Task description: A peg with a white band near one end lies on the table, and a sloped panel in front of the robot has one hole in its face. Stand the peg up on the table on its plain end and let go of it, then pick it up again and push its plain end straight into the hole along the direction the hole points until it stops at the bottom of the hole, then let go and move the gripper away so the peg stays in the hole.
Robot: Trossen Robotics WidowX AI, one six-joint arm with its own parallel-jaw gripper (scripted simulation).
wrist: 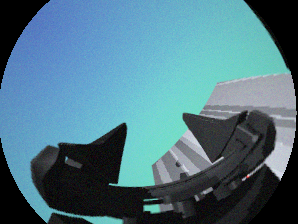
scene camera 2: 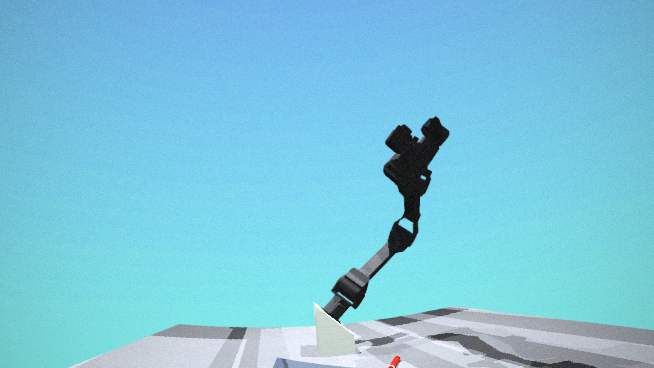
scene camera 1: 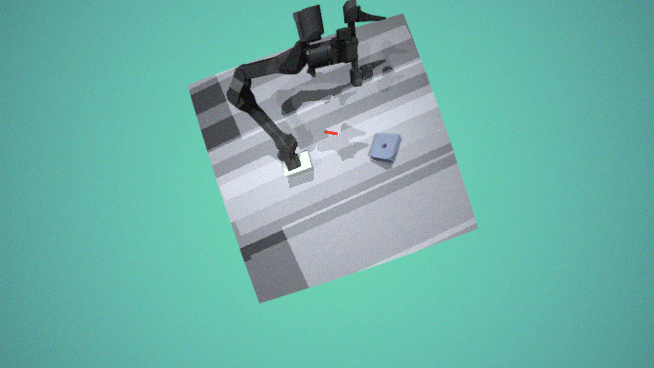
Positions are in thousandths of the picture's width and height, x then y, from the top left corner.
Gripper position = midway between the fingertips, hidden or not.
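Note:
You can see the gripper (scene camera 2: 651,355), and it shows again at (wrist: 522,538). The gripper's holding nothing, and it's open.

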